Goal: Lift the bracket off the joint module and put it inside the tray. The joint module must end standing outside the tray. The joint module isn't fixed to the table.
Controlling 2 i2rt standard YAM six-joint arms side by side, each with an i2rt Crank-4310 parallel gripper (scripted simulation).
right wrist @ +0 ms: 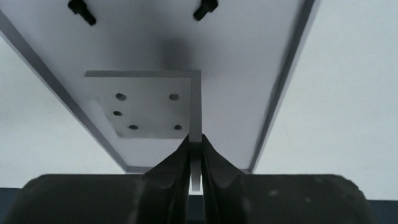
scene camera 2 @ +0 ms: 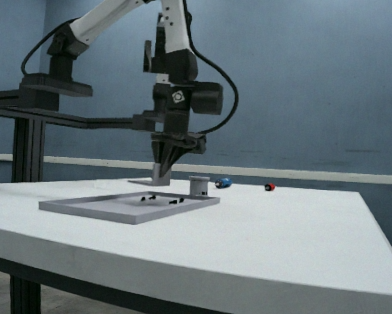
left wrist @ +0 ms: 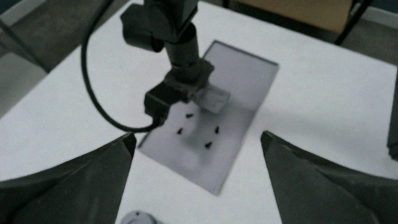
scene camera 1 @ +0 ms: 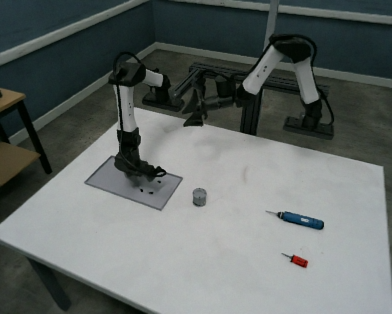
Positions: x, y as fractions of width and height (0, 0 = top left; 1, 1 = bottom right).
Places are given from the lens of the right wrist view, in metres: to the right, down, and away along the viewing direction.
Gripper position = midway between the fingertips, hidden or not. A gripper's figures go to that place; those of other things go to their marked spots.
my right gripper (right wrist: 0.49, 0.61): 0.00, 0.02, 0.15
tray (right wrist: 0.62, 0.28): 0.04, -0.04, 0.17
